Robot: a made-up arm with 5 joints. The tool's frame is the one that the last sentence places.
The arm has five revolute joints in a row. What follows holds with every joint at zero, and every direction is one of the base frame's. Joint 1 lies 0.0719 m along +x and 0.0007 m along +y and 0.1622 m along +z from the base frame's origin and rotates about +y. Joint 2 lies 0.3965 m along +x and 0.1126 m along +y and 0.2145 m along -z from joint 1 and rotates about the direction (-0.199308, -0.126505, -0.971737). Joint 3 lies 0.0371 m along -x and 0.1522 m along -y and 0.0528 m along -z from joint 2 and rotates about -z. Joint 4 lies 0.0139 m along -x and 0.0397 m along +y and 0.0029 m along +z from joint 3 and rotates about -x. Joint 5 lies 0.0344 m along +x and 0.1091 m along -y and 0.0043 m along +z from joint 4 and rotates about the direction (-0.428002, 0.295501, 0.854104). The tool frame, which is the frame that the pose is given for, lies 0.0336 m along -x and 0.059 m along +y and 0.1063 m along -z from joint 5; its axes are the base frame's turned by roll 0.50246, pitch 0.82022 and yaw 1.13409 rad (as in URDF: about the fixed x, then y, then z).
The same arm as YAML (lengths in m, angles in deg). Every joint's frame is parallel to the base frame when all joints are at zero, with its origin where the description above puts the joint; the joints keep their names.
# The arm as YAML. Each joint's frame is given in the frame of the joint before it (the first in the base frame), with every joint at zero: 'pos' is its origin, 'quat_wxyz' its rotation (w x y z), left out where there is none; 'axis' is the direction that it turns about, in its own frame. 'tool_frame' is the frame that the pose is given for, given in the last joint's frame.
length_unit: m
angle_unit: deg
joints:
  - joint: joint 1
    pos: [0.0719, 0.0007, 0.1622]
    axis: [0.0, 1.0, 0.0]
  - joint: joint 2
    pos: [0.3965, 0.1126, -0.2145]
    axis: [-0.199308, -0.126505, -0.971737]
  - joint: joint 3
    pos: [-0.0371, -0.1522, -0.0528]
    axis: [0.0, 0.0, -1.0]
  - joint: joint 4
    pos: [-0.0139, 0.0397, 0.0029]
    axis: [-1.0, 0.0, 0.0]
  - joint: joint 5
    pos: [0.0344, -0.1091, 0.0043]
    axis: [-0.428002, 0.295501, 0.854104]
tool_frame:
  pos: [-0.0336, 0.059, -0.1063]
  quat_wxyz: [0.802504, -0.01514, 0.448209, 0.393532]

